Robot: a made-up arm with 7 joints.
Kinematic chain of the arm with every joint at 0, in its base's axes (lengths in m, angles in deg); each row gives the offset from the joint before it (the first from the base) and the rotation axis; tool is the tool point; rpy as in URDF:
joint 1: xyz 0 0 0.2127 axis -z
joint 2: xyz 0 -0.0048 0.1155 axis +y
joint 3: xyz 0 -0.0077 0.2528 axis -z
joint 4: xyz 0 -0.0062 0.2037 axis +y
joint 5: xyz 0 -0.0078 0.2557 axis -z
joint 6: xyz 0 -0.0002 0.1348 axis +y
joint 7: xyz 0 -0.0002 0.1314 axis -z
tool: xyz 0 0 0 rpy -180 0 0
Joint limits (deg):
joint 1: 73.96..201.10
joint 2: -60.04..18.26
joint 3: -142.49..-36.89
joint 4: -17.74..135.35
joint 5: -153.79..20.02
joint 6: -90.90..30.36
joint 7: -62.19..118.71
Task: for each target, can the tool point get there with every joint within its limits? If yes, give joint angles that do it. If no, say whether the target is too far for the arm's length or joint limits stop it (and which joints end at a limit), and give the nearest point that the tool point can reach.
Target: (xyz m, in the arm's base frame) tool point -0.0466 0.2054 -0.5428
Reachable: no: joint limits stop it (at a limit: joint 1, joint 2, joint 3, joint 4, joint 6) | nearest point 0.0886 0.2761 0.1062 | short by 0.667 m
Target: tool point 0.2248 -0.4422 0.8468
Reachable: yes | joints 126.99 1.85 -73.74 88.59 -41.56 -35.38 57.61
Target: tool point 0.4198 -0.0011 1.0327
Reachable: yes | joints 109.36 -6.16 -113.66 52.37 -112.34 -50.42 56.52
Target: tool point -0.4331 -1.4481 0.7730
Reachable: no: too far | nearest point -0.1842 -0.6158 0.7742 | short by 0.869 m
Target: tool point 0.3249 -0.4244 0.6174
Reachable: yes | joints 174.99 -43.56 -98.43 109.64 -22.71 -63.22 24.69
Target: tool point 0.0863 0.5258 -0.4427
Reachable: no: joint limits stop it (at a limit: joint 1, joint 2, joint 3, joint 6) | nearest point 0.1027 0.4445 0.1069 | short by 0.556 m
